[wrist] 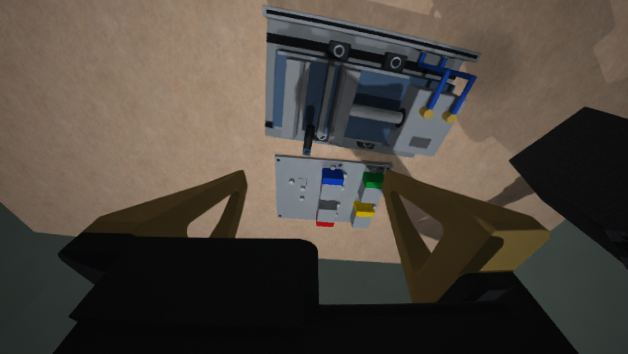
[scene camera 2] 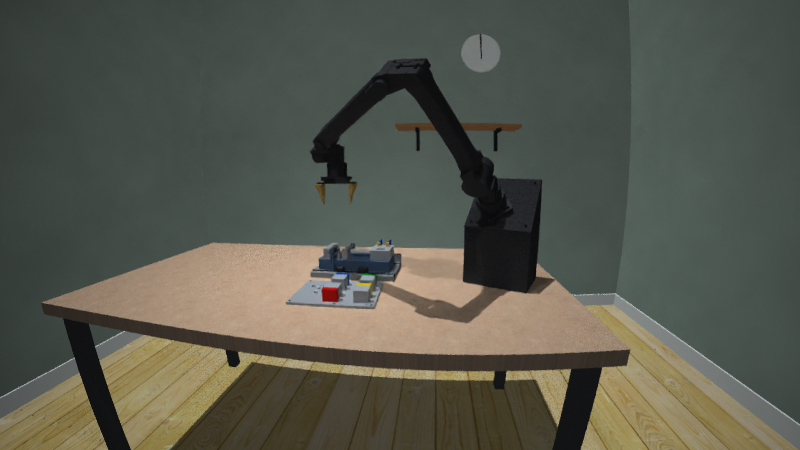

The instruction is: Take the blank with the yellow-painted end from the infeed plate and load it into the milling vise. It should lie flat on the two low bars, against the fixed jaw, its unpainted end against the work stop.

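The yellow-ended blank sits on the infeed plate, at its front right corner in the scene view. Its yellow end faces the vise and its grey end faces away. The blue and grey milling vise stands behind the plate. The fixed jaw and the moving jaw stand apart. A dark post, perhaps the work stop, sits at the vise's near side. My gripper is open and empty, high above the vise and plate.
The plate also bears a red-ended blank, a blue-ended blank and a green-ended blank. Blue hoses rise from the vise's right end. The black arm base stands at the table's right.
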